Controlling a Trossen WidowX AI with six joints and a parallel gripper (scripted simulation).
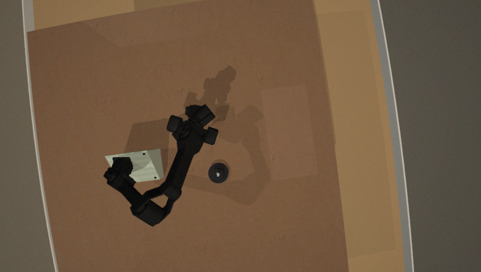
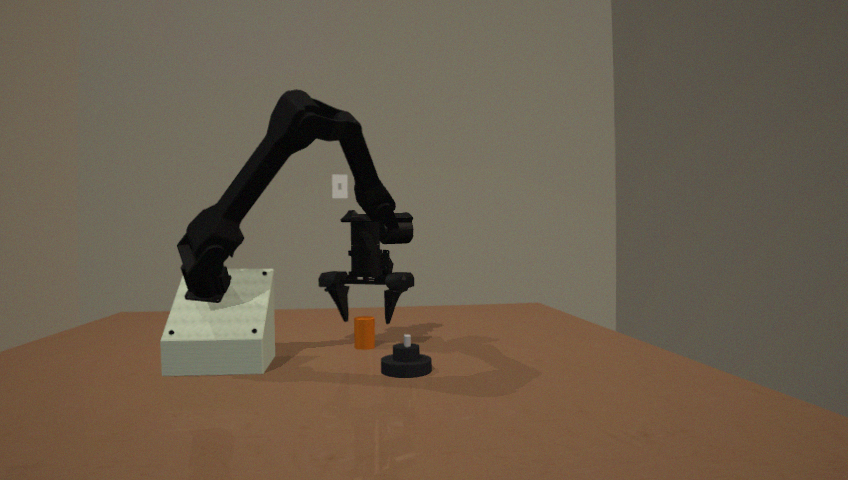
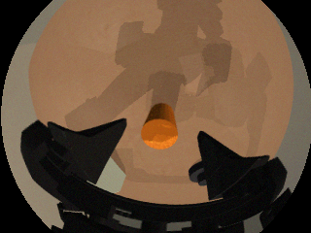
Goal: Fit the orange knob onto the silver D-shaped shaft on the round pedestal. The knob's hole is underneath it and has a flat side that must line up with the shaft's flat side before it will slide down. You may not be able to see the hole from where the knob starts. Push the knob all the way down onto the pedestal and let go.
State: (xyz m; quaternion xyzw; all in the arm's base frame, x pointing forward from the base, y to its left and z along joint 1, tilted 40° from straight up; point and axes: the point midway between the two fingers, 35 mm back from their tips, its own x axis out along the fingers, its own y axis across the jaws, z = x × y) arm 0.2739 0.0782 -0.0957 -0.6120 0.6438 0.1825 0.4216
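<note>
The orange knob is 1 cm below my gripper tip. From my gripper tip the other things lie so: black round pedestal (8 cm ahead, 18 cm to the right, 2 cm below).
</note>
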